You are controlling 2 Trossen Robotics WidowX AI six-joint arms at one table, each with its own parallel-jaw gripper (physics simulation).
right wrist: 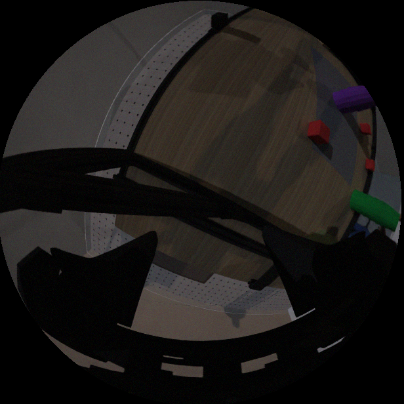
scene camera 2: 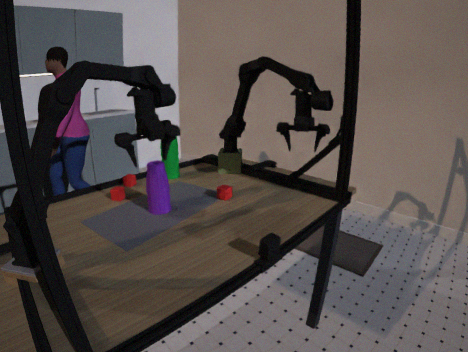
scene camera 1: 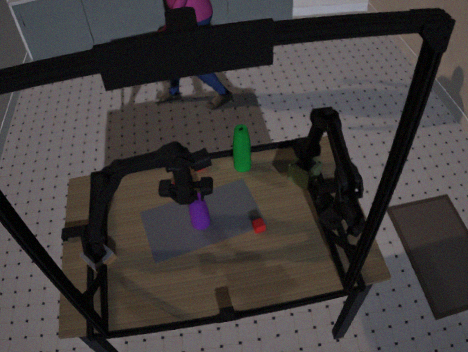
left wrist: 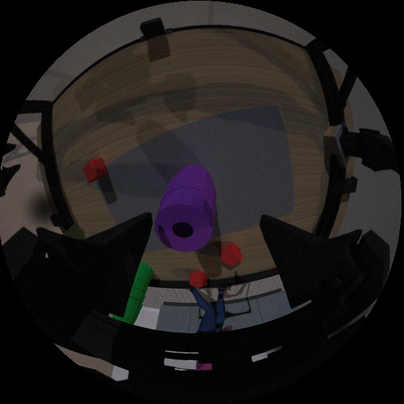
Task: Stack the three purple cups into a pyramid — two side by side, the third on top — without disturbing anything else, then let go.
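Pixels of known places: left gripper, fingertip midpoint: (scene camera 2: 150, 163); right gripper, fingertip midpoint: (scene camera 2: 302, 151); left arm's base at its link origin: (scene camera 2: 31, 258) (scene camera 1: 96, 253); right arm's base at its link origin: (scene camera 2: 230, 151) (scene camera 1: 305, 163).
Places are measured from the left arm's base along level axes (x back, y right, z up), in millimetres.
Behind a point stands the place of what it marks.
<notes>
A tall purple shape (scene camera 1: 200, 216) @[y 228, x -355, z 44 mm] (scene camera 2: 158, 192) @[y 212, x -342, z 32 mm] (left wrist: 187, 200) (right wrist: 352, 99) stands upright on the grey mat (scene camera 1: 162, 242) @[y 144, x -212, z -41 mm] (scene camera 2: 120, 232) @[y 129, x -215, z -41 mm] (left wrist: 255, 150). It narrows upward, has a seam below its top and shows a dark hole at its top in the left wrist view. I cannot make out three separate cups in it. My left gripper (scene camera 2: 149, 159) @[y 193, x -349, z 121 mm] (left wrist: 208, 219) is open and empty, pointing down close above the purple top, which shows between the fingers in the left wrist view. My right gripper (scene camera 2: 303, 150) @[y 677, x -573, z 109 mm] (right wrist: 210, 234) is open and empty, high at the right side, far from the purple shape.
A green bottle-like object (scene camera 1: 242, 150) (scene camera 2: 172, 160) (left wrist: 137, 292) (right wrist: 374, 209) stands behind the mat. One red cube (scene camera 1: 258, 225) @[y 406, x -477, z -1 mm] (scene camera 2: 224, 192) @[y 402, x -463, z -12 mm] (left wrist: 94, 170) (right wrist: 318, 132) lies at the mat's right edge; two more red cubes lie behind the mat. A dark frame surrounds the table.
</notes>
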